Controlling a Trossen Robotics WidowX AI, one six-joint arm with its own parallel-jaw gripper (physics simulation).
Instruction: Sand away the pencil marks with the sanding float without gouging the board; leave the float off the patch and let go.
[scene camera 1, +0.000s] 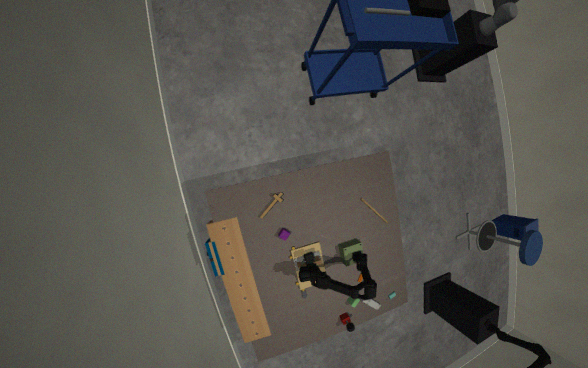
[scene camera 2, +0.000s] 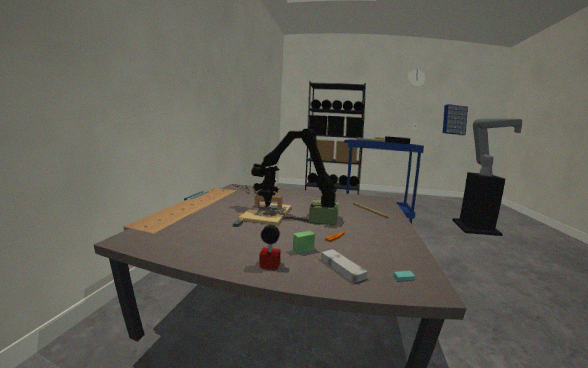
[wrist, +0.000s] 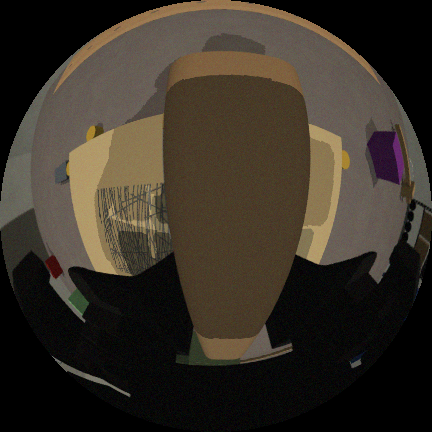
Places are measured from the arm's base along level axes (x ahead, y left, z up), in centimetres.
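Where they show: gripper, between the fingertips: (scene camera 1: 307, 262) (scene camera 2: 267, 206); arm's base, origin of its link: (scene camera 1: 356, 255) (scene camera 2: 328, 205).
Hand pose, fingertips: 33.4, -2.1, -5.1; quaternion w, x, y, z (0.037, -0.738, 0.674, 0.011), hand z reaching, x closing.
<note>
Things, the pixels of their top centre, and the offset from my fingertips, as dx, dy, dz.
- brown sanding float, centre of its top: (wrist: 230, 326) (scene camera 2: 268, 195) (scene camera 1: 310, 265) -0.3, -0.3, +6.2
- pale wooden board, centre of its top: (wrist: 171, 237) (scene camera 2: 267, 210) (scene camera 1: 309, 266) -1.3, +4.2, -1.3
- grey block, centre of its top: (wrist: 59, 173) (scene camera 2: 238, 221) +5.4, +24.6, -1.7
- purple block, centre of its top: (scene camera 1: 284, 235) +12.4, -22.4, +1.9
- green block, centre of its top: (wrist: 75, 308) (scene camera 2: 304, 233) -29.9, +39.5, +3.7
The brown sanding float (scene camera 2: 278, 201) (wrist: 235, 200) is held in my gripper (scene camera 1: 309, 258) (scene camera 2: 268, 202), which is shut on it. The float is over the pale wooden board (scene camera 1: 317, 248) (scene camera 2: 250, 217) (wrist: 135, 145); whether its underside touches the wood is hidden. Dense dark pencil marks (wrist: 130, 225) show on the board, left of the float in the wrist view. The board right of the float shows no marks there, with shadows across it. The float hides the board beneath it.
Yellow pegs (wrist: 91, 133) (wrist: 345, 159) stand at the board's edges. A grey block (scene camera 2: 237, 223) (wrist: 61, 172) lies by one corner. A purple block (scene camera 1: 284, 234) (wrist: 385, 155), a green block (scene camera 2: 304, 242), a red block (scene camera 2: 270, 259) and a long plank (scene camera 1: 240, 280) are also on the table.
</note>
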